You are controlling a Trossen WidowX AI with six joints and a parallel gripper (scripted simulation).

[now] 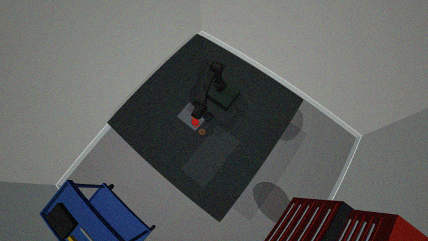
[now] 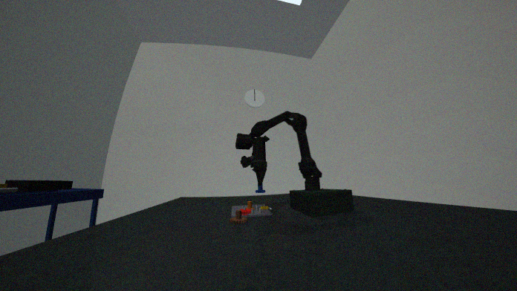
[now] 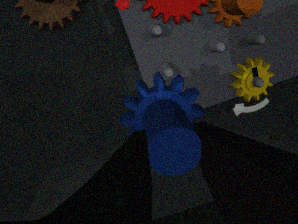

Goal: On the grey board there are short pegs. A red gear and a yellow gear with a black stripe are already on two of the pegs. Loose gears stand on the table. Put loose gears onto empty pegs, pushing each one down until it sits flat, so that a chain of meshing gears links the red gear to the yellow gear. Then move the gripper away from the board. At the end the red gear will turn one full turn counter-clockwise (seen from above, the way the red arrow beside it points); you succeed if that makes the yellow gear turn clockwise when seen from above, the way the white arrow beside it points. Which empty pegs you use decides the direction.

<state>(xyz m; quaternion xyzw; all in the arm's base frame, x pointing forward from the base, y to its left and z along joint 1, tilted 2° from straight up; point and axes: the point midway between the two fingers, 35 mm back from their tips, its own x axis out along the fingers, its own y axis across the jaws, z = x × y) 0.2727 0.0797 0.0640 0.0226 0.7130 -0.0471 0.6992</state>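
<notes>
Now: gripper tip 50 mm short of the orange gear, 80 mm to the left of it and 100 mm above it. From my gripper tip the other things lie so: blue gear 10 mm below; red gear 70 mm ahead, 30 mm to the right, 110 mm below; yellow gear 20 mm behind, 90 mm to the right, 110 mm below.
</notes>
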